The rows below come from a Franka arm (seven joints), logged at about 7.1 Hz.
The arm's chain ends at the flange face. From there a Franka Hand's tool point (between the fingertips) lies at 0.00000 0.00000 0.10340 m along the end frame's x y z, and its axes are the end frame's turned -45 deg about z.
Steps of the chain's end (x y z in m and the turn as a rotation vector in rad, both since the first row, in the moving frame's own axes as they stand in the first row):
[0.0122, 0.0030, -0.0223, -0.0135, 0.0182, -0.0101]
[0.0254, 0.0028, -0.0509, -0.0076, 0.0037, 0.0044]
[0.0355, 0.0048, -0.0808, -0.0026, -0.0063, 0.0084]
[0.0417, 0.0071, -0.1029, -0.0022, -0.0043, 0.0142]
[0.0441, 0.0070, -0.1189, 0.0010, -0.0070, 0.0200]
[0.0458, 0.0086, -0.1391, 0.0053, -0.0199, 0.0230]
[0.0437, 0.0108, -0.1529, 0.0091, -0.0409, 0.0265]
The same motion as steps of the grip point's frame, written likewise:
[0.0069, 0.0131, -0.0223, -0.0224, 0.0033, -0.0101]
[0.0157, 0.0208, -0.0509, -0.0080, -0.0028, 0.0044]
[0.0211, 0.0282, -0.0808, 0.0026, -0.0063, 0.0084]
[0.0240, 0.0343, -0.1029, 0.0015, -0.0046, 0.0142]
[0.0258, 0.0355, -0.1189, 0.0057, -0.0042, 0.0200]
[0.0253, 0.0366, -0.1391, 0.0178, -0.0103, 0.0230]
[0.0210, 0.0349, -0.1530, 0.0354, -0.0225, 0.0265]

